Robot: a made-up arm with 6 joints.
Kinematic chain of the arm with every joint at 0, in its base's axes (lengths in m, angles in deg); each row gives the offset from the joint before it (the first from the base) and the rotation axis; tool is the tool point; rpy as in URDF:
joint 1: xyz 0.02 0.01 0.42 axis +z
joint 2: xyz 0.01 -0.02 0 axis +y
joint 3: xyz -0.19 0 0.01 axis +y
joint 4: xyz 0.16 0.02 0.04 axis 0.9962 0 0.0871
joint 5: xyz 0.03 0.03 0 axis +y
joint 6: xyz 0.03 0.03 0.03 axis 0.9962 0 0.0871
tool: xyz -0.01 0 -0.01 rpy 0 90 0
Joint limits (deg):
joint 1: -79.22..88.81
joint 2: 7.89..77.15
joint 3: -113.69..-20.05
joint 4: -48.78..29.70
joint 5: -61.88..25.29
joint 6: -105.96..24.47
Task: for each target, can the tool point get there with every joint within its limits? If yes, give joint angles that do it. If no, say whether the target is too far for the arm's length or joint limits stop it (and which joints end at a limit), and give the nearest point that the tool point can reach.
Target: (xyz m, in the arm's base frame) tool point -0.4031 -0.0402 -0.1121
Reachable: no: too far | nearest point -0.0240 0.1092 0.4221 | short by 0.672 m
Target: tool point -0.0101 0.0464 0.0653
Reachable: no: joint limits stop it (at a limit: joint 1, joint 2, joint 3, joint 4, joint 5, joint 6) | nearest point -0.0240 0.1092 0.4221 | short by 0.363 m
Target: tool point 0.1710 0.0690 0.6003
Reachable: yes | joints 1.04 65.18 -56.03 -32.45 -5.56 -75.84
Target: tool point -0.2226 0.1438 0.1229
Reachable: no: joint limits stop it (at a limit: joint 1, joint 2, joint 3, joint 5, joint 6) | nearest point -0.0271 0.1121 0.4243 | short by 0.361 m
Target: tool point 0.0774 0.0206 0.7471
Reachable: yes | joints -36.52 55.84 -84.07 14.18 -33.93 -70.08
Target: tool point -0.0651 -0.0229 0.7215
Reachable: yes | joints 64.60 33.52 -84.81 -9.49 -36.95 -3.13
